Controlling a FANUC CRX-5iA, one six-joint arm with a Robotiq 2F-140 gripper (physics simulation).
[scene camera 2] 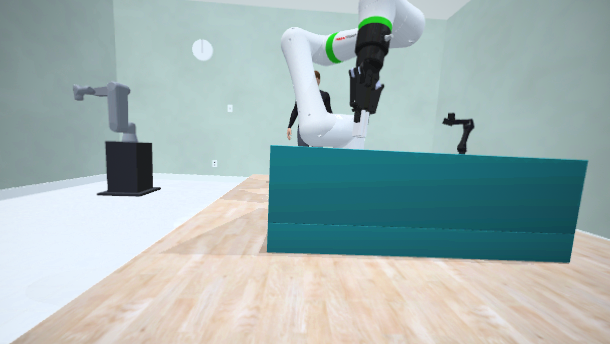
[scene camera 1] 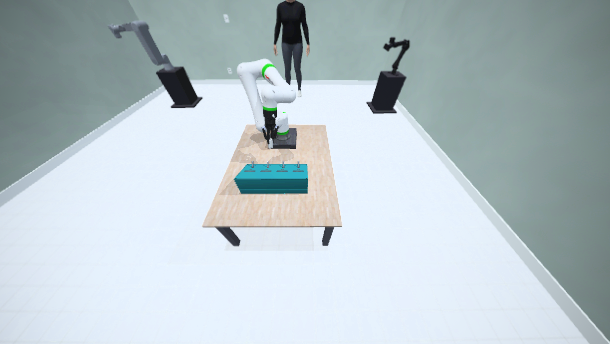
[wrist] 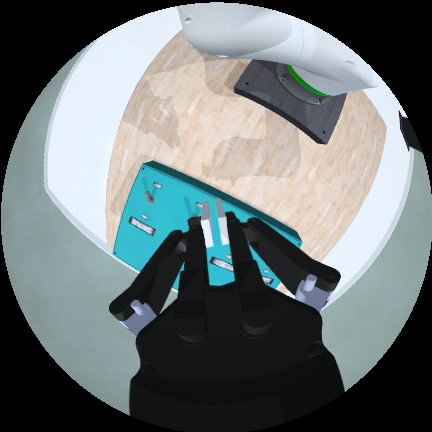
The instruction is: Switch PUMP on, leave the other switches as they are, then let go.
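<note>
The teal switch box stands on the table, with a row of small toggle switches along its top. In the wrist view the leftmost switch shows; the second from the left is mostly hidden behind a finger, and so is its label. The labels in sight there are too blurred to read. The lever positions are too small to tell in scene camera 1. My gripper points down, above and on the robot-base side of the box. It is shut, with a narrow gap between its pale pads and nothing held there.
The wooden table carries the robot's dark base plate behind the box. Two other arms on black stands and a standing person are farther back.
</note>
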